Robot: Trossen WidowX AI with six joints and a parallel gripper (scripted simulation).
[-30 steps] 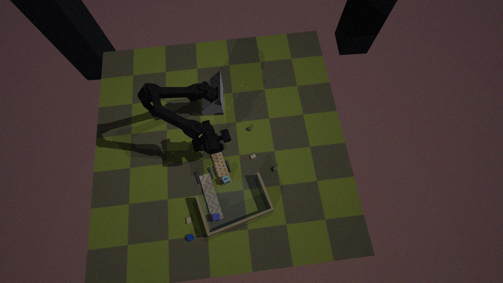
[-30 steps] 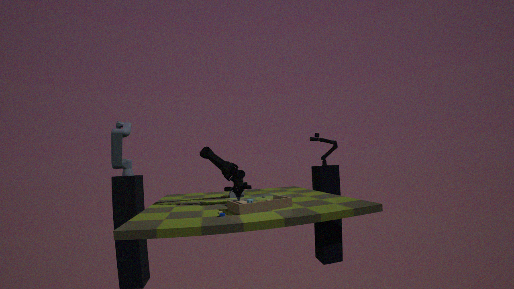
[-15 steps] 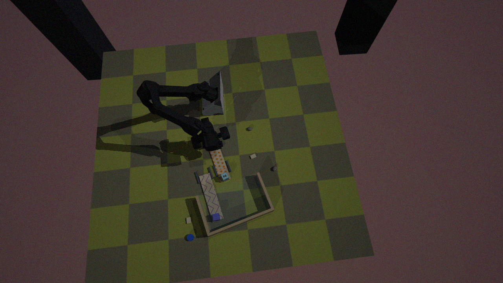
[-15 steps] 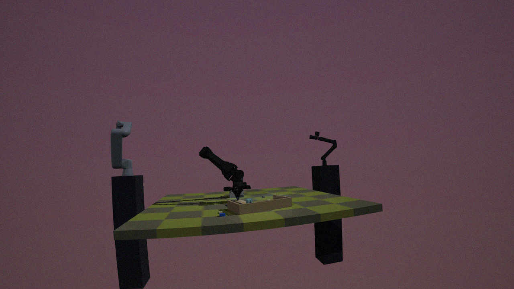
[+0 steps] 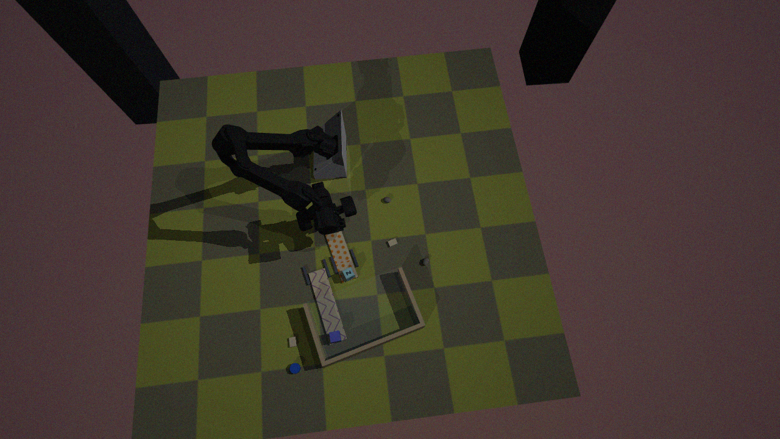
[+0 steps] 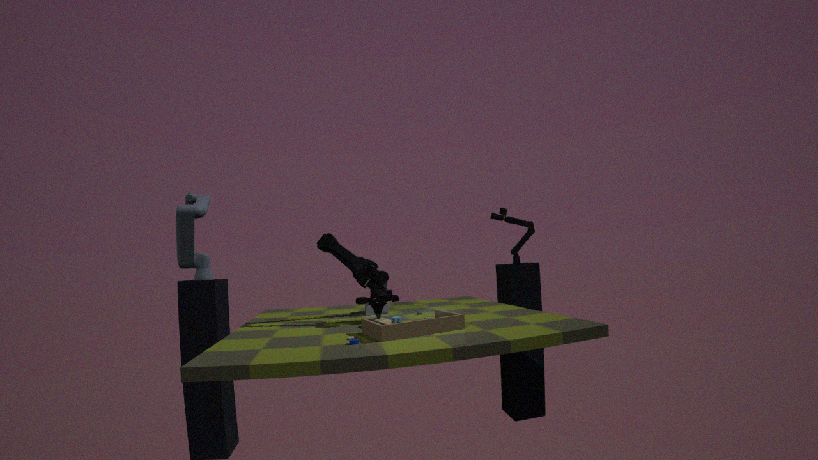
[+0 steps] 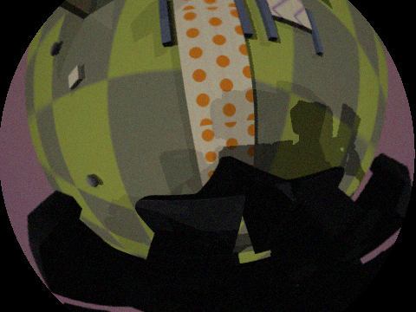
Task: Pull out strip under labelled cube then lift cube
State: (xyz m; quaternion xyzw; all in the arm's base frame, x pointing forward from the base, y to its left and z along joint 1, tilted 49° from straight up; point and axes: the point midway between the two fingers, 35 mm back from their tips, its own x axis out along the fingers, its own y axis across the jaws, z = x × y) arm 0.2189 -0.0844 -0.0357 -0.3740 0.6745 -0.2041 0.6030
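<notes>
Right now the dotted strip is 90 mm ahead of my gripper tip and 30 mm to the left of it. From my gripper tip the other things lie so: blue disc (460 mm ahead, 110 mm to the right); labelled cube (180 mm ahead, 60 mm to the left, 20 mm above).
</notes>
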